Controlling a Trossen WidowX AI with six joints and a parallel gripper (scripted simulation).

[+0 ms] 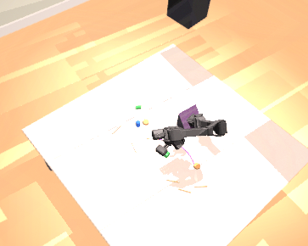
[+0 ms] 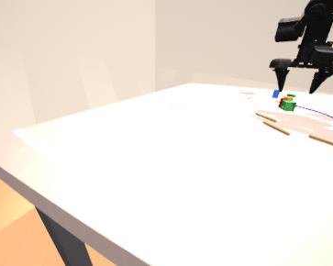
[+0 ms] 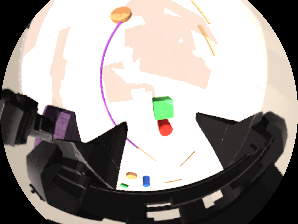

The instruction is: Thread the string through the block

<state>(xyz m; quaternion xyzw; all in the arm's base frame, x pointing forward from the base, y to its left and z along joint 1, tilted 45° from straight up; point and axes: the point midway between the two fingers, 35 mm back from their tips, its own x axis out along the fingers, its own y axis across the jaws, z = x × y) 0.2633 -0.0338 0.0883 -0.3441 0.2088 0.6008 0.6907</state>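
Now: gripper tip 40 mm above the green cube and 10 mm short of it. The rest, counted from my gripper tip: round wooden button 180 mm to the left, 70 mm behind, 50 mm below; then thin wooden stick 120 mm to the right, 60 mm below, 30 mm behind; then red piece 40 mm below, 30 mm to the right, 10 mm ahead.
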